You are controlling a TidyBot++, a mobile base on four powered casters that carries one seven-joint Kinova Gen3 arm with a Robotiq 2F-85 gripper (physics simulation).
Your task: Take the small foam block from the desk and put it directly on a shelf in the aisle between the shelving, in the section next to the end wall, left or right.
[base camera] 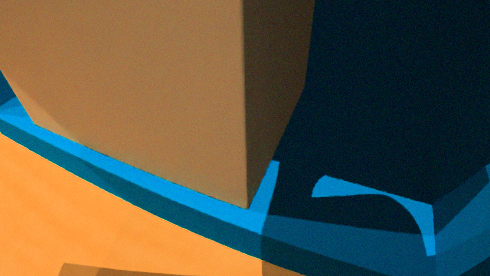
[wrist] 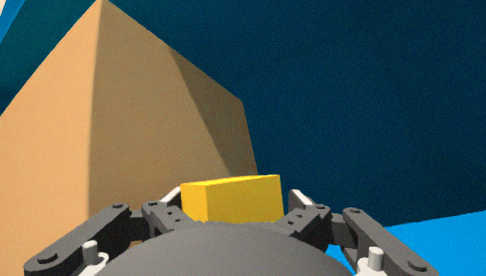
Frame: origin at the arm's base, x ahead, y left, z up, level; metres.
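Seen in the pictures: gripper, fingertip midpoint: [wrist: 237,200].
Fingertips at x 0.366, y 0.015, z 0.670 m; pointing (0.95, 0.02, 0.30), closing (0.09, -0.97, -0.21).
Observation:
A point is followed by its place in that frame.
The small yellow foam block [wrist: 245,202] {x 0.327, y 0.006, z 0.669 m} is in the wrist view at the lower middle, between the spread fingers, with gaps at both sides. Its lower part is hidden behind the gripper's grey body. My gripper [wrist: 237,200] {x 0.366, y 0.015, z 0.670 m} is open and not clamped on the block. A blue, shelf-like surface shows bright at the lower right of the wrist view [wrist: 445,237] {x 0.391, y -0.166, z 0.594 m} and as a band in the base view [base camera: 165,188] {x 0.302, y 0.112, z -0.321 m}. What the block rests on is hidden. The block and the gripper do not show in the base view.
A large tan box [base camera: 135,90] [wrist: 135,115] stands on the blue surface, close to the block on the left in the wrist view. A dark blue panel [wrist: 360,100] {x 0.617, y -0.291, z 0.826 m} fills the right and back. Orange floor [base camera: 75,210] {x 0.304, y 0.293, z -0.397 m} shows at the lower left of the base view.

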